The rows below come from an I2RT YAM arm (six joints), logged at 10 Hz.
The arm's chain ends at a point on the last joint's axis. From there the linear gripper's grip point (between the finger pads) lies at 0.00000 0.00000 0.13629 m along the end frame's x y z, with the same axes.
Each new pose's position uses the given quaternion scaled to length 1; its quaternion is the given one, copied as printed.
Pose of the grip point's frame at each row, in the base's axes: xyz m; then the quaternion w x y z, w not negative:
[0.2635, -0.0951, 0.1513, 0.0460, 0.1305, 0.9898, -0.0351]
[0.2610, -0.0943, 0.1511, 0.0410, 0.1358, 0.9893, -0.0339]
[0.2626, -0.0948, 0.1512, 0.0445, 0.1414, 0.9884, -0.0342]
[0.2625, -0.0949, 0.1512, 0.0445, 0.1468, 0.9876, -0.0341]
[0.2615, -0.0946, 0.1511, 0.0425, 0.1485, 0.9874, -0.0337]
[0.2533, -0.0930, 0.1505, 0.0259, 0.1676, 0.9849, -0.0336]
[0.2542, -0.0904, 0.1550, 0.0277, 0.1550, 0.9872, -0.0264]
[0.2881, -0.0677, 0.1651, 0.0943, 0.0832, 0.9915, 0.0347]
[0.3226, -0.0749, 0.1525, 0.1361, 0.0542, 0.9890, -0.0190]
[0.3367, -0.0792, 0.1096, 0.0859, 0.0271, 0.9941, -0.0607]
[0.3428, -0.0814, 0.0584, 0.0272, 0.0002, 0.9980, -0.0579]
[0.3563, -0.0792, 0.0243, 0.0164, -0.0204, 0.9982, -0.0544]
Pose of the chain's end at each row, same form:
[0.2523, -0.0840, 0.2867, 0.0460, 0.1305, 0.9898, -0.0351]
[0.2512, -0.0836, 0.2866, 0.0410, 0.1358, 0.9893, -0.0339]
[0.2519, -0.0839, 0.2866, 0.0445, 0.1414, 0.9884, -0.0342]
[0.2519, -0.0839, 0.2866, 0.0445, 0.1468, 0.9876, -0.0341]
[0.2514, -0.0838, 0.2866, 0.0425, 0.1485, 0.9874, -0.0337]
[0.2479, -0.0828, 0.2863, 0.0259, 0.1676, 0.9849, -0.0336]
[0.2479, -0.0821, 0.2909, 0.0277, 0.1550, 0.9872, -0.0264]
[0.2618, -0.0749, 0.2986, 0.0943, 0.0832, 0.9915, 0.0347]
[0.2862, -0.0678, 0.2836, 0.1361, 0.0542, 0.9890, -0.0190]
[0.3139, -0.0621, 0.2429, 0.0859, 0.0271, 0.9941, -0.0607]
[0.3354, -0.0656, 0.1936, 0.0272, 0.0002, 0.9980, -0.0579]
[0.3515, -0.0645, 0.1597, 0.0164, -0.0204, 0.9982, -0.0544]

